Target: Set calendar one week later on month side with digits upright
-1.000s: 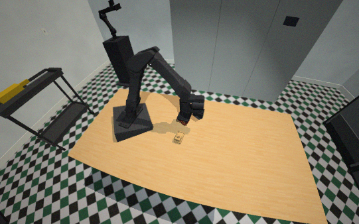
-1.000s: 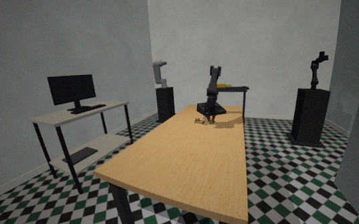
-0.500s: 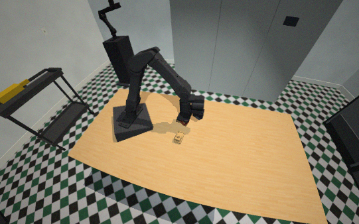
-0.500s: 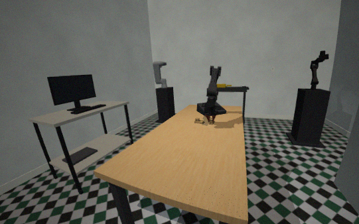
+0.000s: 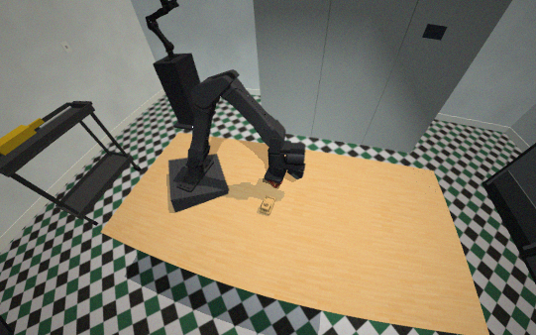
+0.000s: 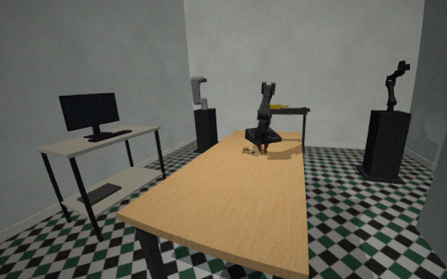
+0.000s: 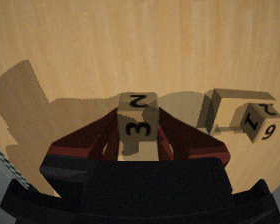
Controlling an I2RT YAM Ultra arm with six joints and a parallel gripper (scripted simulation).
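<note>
Now: hand 10 mm past the wooden cube, 120 mm to the left of it and 10 mm below it. From my hand the other things lie so: wooden tray (10 mm behind, 110 mm to the right, 10 mm below).
</note>
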